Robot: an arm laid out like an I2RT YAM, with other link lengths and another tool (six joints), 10 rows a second.
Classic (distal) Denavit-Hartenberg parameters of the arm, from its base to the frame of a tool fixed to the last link. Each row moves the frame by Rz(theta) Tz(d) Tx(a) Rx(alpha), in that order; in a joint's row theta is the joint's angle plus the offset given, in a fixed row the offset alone. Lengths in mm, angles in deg.
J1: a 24.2; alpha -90; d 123.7; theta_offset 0
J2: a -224.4; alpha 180; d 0; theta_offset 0
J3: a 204.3; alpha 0; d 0; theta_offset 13.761
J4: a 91; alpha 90; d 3.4; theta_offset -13.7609
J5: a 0; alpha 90; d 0.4; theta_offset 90
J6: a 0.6; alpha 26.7; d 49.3; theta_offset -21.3
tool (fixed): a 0; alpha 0; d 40.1; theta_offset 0
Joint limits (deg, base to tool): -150..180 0..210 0..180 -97..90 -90..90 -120..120
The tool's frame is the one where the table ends.
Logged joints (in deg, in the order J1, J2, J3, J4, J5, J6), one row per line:
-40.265, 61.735, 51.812, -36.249, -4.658, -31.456
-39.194, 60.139, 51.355, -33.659, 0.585, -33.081
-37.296, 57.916, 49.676, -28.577, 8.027, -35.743
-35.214, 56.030, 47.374, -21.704, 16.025, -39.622
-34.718, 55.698, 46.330, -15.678, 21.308, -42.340
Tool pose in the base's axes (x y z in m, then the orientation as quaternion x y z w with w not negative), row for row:
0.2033, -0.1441, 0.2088, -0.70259, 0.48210, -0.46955, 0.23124
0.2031, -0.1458, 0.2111, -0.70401, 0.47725, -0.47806, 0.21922
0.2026, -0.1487, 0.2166, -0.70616, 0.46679, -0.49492, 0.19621
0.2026, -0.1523, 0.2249, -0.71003, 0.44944, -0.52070, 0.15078
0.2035, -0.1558, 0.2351, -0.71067, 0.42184, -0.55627, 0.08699
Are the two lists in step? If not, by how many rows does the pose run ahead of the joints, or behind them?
The pose runs 2 rows behind the joints: the pose in row i belongs to the joints in row i - 2.
